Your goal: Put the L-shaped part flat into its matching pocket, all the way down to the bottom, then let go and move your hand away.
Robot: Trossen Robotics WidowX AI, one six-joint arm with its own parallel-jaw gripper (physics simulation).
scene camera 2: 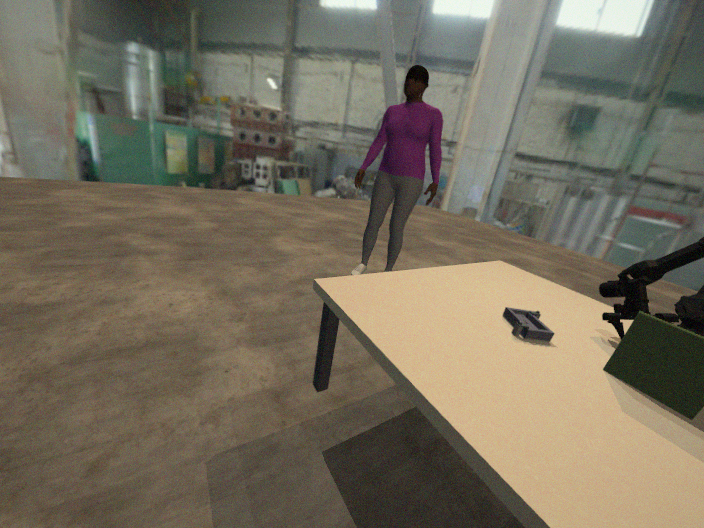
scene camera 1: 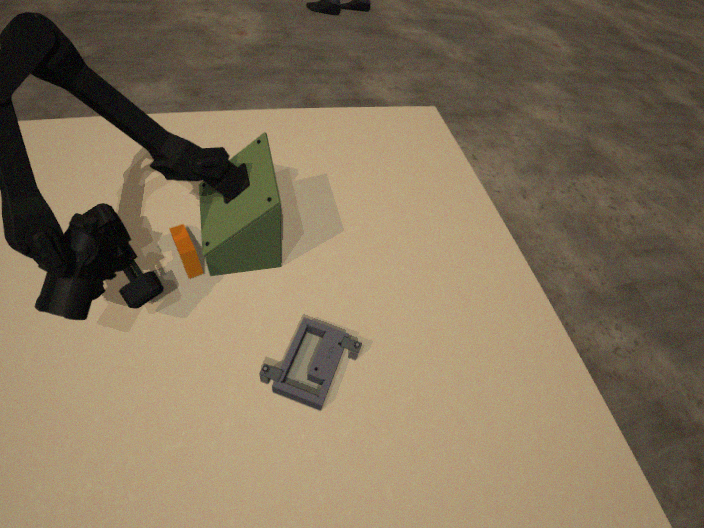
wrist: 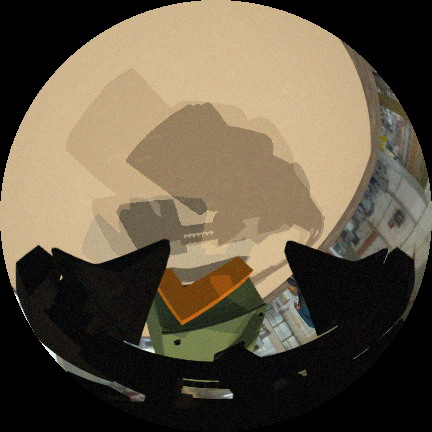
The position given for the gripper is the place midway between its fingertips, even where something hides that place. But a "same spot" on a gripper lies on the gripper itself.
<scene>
The gripper shows in scene camera 2 (640, 343), in scene camera 1 and in the wrist view. An orange L-shaped part shows in scene camera 1 and in the wrist view. The same spot on the gripper: (scene camera 1: 118, 227) is (wrist: 323, 322). The same spot on the orange L-shaped part: (scene camera 1: 185, 247) is (wrist: 195, 314).
</scene>
